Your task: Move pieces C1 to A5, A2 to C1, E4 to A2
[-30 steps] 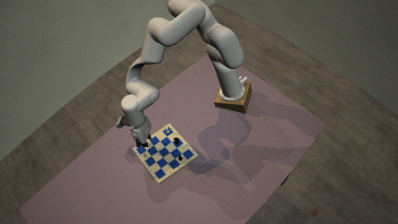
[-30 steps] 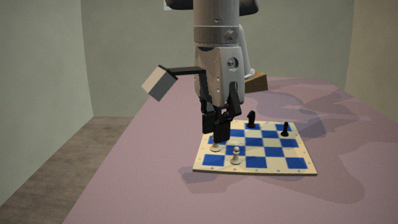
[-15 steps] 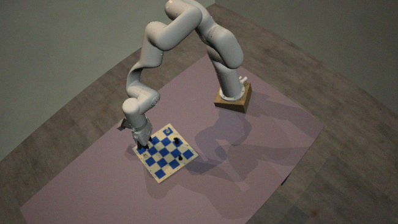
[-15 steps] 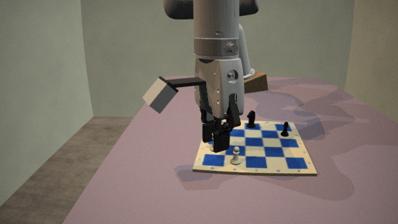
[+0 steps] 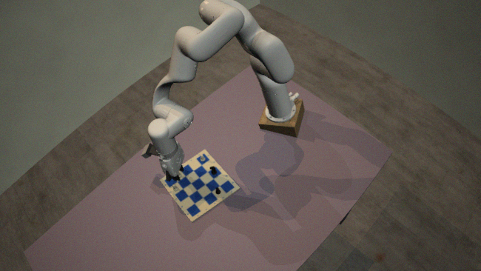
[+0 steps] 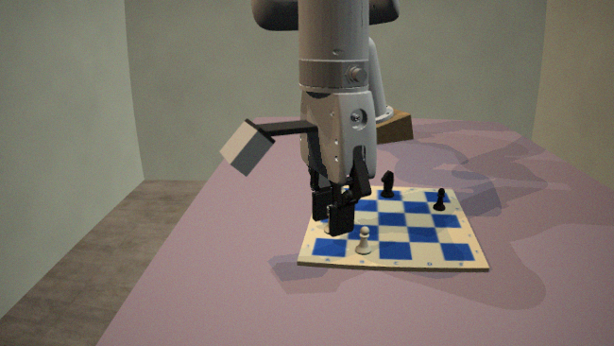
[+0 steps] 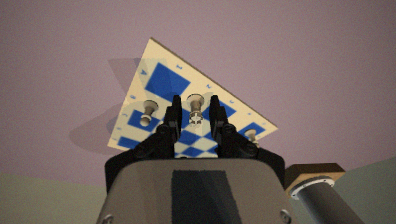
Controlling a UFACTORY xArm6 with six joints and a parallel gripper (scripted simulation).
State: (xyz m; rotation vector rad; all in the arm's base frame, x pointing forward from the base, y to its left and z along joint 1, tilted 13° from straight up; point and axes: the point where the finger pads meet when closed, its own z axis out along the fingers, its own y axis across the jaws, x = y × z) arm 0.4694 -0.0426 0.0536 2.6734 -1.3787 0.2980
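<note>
Right now the white rook is 1 cm below my hand. The rest, counted from my hand: black pawn: 15 cm to the left, 7 cm behind, 1 cm below; chessboard: 8 cm to the left, 4 cm behind, 3 cm below; black knight: 11 cm behind, 7 cm to the left, 1 cm below.
</note>
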